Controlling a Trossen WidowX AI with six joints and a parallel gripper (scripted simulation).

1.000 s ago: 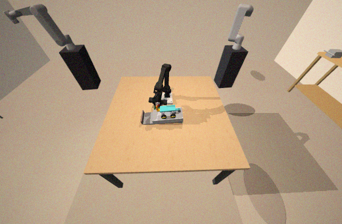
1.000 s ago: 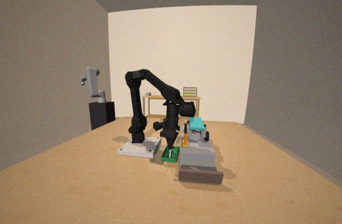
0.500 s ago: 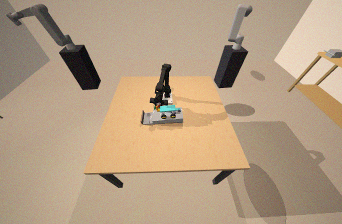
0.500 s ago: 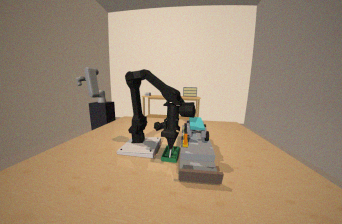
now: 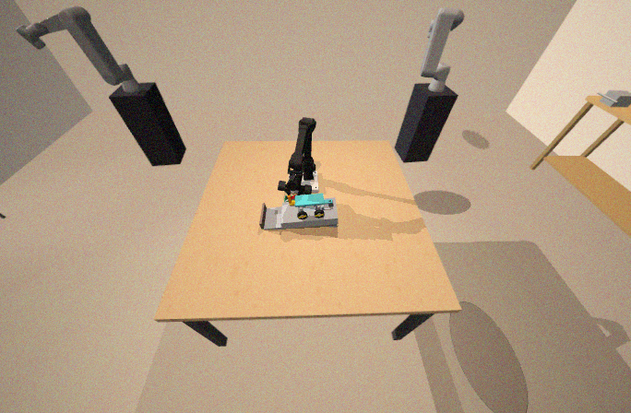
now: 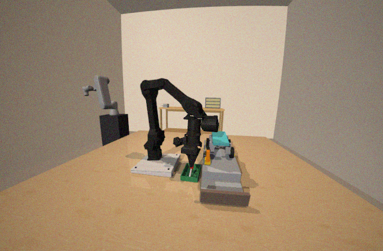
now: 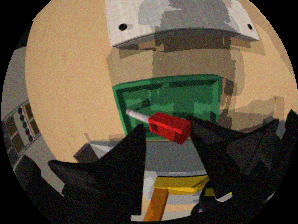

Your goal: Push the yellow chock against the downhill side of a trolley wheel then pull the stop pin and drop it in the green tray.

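The red-headed stop pin is 1 cm to the right of my gripper tip and 1 cm below it. Round my gripper tip: green tray: 5 cm below; grey ramp: 13 cm ahead, 8 cm to the left, 1 cm above; yellow chock: 7 cm ahead, 4 cm above.
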